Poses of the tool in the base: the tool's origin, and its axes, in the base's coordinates. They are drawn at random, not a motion.
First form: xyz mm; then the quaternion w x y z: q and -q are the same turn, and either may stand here.
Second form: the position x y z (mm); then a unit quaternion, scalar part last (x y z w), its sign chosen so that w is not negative. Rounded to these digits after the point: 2 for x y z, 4 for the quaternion.
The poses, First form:
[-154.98, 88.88, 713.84, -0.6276, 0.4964, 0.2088, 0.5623]
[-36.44, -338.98, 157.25, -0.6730, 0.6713, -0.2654, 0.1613]
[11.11, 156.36, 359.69, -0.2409, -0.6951, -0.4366, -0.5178]
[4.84, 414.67, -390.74, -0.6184, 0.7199, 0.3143, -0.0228]
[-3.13, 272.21, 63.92, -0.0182, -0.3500, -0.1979, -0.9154]
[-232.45, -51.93, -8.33, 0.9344, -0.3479, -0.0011, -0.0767]
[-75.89, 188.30, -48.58, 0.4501, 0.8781, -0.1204, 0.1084]
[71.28, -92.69, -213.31, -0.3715, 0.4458, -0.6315, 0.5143]
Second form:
[-154.98, 88.88, 713.84, -0.4964, -0.2088, -0.5623, 0.6276]
[-36.44, -338.98, 157.25, -0.6713, 0.2654, -0.1613, 0.6730]
[11.11, 156.36, 359.69, 0.6951, 0.4366, 0.5178, 0.2409]
[4.84, 414.67, -390.74, -0.7199, -0.3143, 0.0228, 0.6184]
[-3.13, 272.21, 63.92, 0.3500, 0.1979, 0.9154, 0.0182]
[-232.45, -51.93, -8.33, -0.3479, -0.0011, -0.0767, 0.9344]
[-75.89, 188.30, -48.58, 0.8781, -0.1204, 0.1084, 0.4501]
[71.28, -92.69, -213.31, -0.4458, 0.6315, -0.5143, 0.3715]

